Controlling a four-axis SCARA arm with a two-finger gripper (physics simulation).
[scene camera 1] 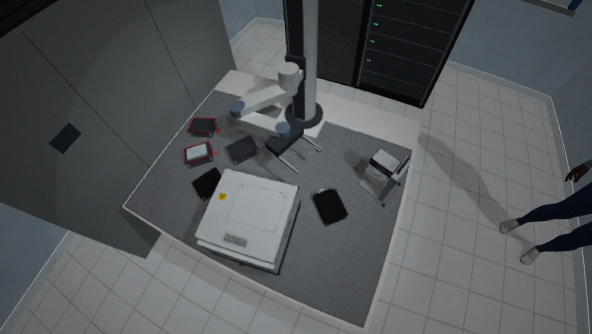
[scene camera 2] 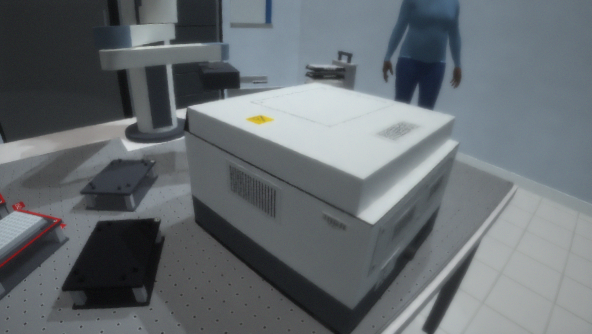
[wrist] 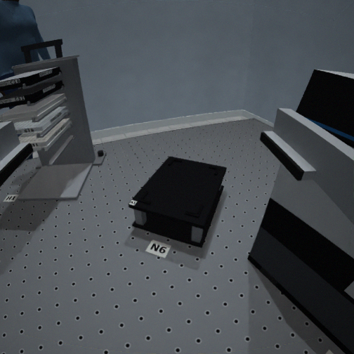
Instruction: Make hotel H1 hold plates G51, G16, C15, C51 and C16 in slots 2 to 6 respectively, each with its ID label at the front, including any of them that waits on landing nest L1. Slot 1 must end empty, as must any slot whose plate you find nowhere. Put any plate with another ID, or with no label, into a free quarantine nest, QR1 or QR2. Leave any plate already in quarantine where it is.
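Pixels of known places: gripper, fingertip midpoint: (scene camera 1: pixel 309 160) (scene camera 2: pixel 274 84); arm's base, origin of the base link: (scene camera 1: pixel 304 114) (scene camera 2: pixel 158 131).
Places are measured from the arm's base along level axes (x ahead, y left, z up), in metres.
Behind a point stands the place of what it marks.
Observation:
My gripper (scene camera 1: pixel 309 160) @(y 0.224, x 0.456, z 0.235 m) (scene camera 2: pixel 267 84) @(y 0.224, x 0.456, z 0.235 m) (wrist: pixel 143 125) is open and empty, high above the bench beside the arm's column. Hotel H1 (scene camera 1: pixel 401 172) @(y 0.638, x 0.375, z 0.271 m) (scene camera 2: pixel 351 75) @(y 0.609, x 0.416, z 0.229 m) (wrist: pixel 84 112) stands at the bench's right side, apart from the gripper. In the wrist view it holds two dark plates, an upper one (wrist: pixel 37 77) and a lower one (wrist: pixel 40 94), with three pale plates below. Their labels are too small or blurred to read surely. A white plate (scene camera 1: pixel 198 151) @(y -0.441, x 0.552, z 0.077 m) (scene camera 2: pixel 17 227) @(y -0.428, x 0.553, z 0.077 m) lies on a red-rimmed nest (scene camera 1: pixel 185 156) (scene camera 2: pixel 37 238). Another red-rimmed nest (scene camera 1: pixel 202 126) @(y -0.546, x 0.375, z 0.063 m) has a dark top. Which nest is L1 cannot be read.
Black nest N6 (scene camera 1: pixel 330 206) @(y 0.381, x 0.564, z 0.063 m) (wrist: pixel 180 190) stands between the hotel and a large white device (scene camera 1: pixel 250 215) @(y 0.107, x 0.811, z 0.267 m) (scene camera 2: pixel 300 145) @(y -0.062, x 0.894, z 0.267 m). Two dark nests, one (scene camera 1: pixel 242 149) @(y -0.204, x 0.432, z 0.063 m) (scene camera 2: pixel 120 177) @(y -0.218, x 0.438, z 0.063 m) near the arm and one (scene camera 1: pixel 207 183) @(y -0.275, x 0.702, z 0.063 m) (scene camera 2: pixel 115 255) @(y -0.283, x 0.709, z 0.063 m) by the device, stand left. A person (scene camera 2: pixel 425 50) stands beyond the bench.

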